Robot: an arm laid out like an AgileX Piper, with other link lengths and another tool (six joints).
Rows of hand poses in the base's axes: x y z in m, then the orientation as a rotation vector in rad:
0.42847, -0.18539, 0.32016, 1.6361, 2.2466, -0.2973
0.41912, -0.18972, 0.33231, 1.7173, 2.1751, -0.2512
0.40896, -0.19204, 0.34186, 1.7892, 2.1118, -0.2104
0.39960, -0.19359, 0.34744, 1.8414, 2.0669, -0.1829
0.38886, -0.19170, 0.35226, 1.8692, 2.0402, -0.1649
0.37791, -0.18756, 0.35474, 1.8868, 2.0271, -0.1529
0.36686, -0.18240, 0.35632, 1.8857, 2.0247, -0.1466
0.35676, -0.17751, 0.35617, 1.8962, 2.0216, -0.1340
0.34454, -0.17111, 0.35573, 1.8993, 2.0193, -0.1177
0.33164, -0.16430, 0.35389, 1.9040, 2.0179, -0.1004
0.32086, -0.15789, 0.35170, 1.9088, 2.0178, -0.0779
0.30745, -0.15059, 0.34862, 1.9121, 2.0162, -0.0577
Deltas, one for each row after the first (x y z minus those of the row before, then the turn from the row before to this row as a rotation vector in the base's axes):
-0.00935, -0.00433, 0.01215, 0.0240, -0.0423, -0.0679
-0.01016, -0.00232, 0.00955, 0.0237, -0.0348, -0.0607
-0.00936, -0.00155, 0.00558, 0.0180, -0.0220, -0.0442
-0.01074, 0.00189, 0.00482, 0.0104, -0.0146, -0.0243
-0.01095, 0.00414, 0.00248, 0.0089, -0.0070, -0.0137
-0.01105, 0.00516, 0.00158, 0.0013, -0.0051, 0.0004
-0.01010, 0.00489, -0.00015, 0.0102, -0.0041, -0.0054
-0.01222, 0.00640, -0.00044, 0.0084, -0.0083, -0.0006
-0.01290, 0.00681, -0.00184, 0.0102, -0.0076, -0.0009
-0.01078, 0.00641, -0.00219, 0.0135, -0.0093, 0.0003
-0.01341, 0.00730, -0.00308, 0.0110, -0.0095, 0.0001

